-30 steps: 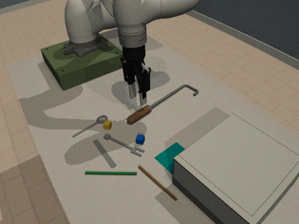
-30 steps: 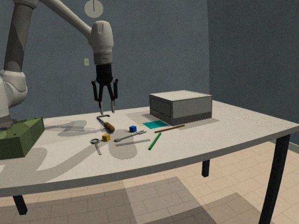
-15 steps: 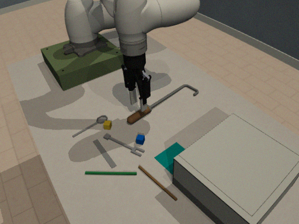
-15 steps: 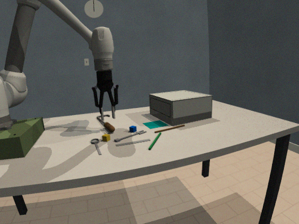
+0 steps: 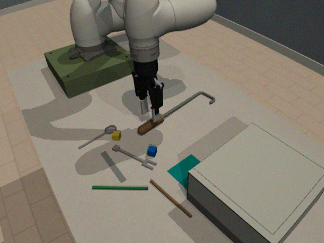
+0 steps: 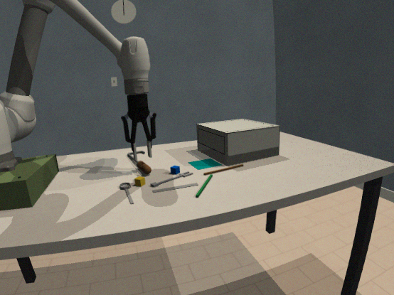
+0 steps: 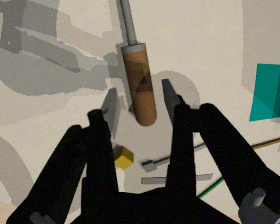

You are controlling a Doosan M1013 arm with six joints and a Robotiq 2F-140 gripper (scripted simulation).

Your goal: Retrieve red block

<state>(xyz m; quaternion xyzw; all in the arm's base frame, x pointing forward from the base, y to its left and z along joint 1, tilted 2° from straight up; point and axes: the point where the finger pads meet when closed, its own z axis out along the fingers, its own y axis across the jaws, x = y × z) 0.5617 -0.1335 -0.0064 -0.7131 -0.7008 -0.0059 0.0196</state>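
Now: the blue cube 10 cm ahead of my hand, 9 cm to the right of it and 7 cm below it. Also, from my hand: grey forked tool: 6 cm ahead, 14 cm to the right, 8 cm below; then yellow cube: 5 cm behind, 12 cm to the right, 7 cm below; then grey spoon-like tool: 11 cm behind, 14 cm to the right, 8 cm below.
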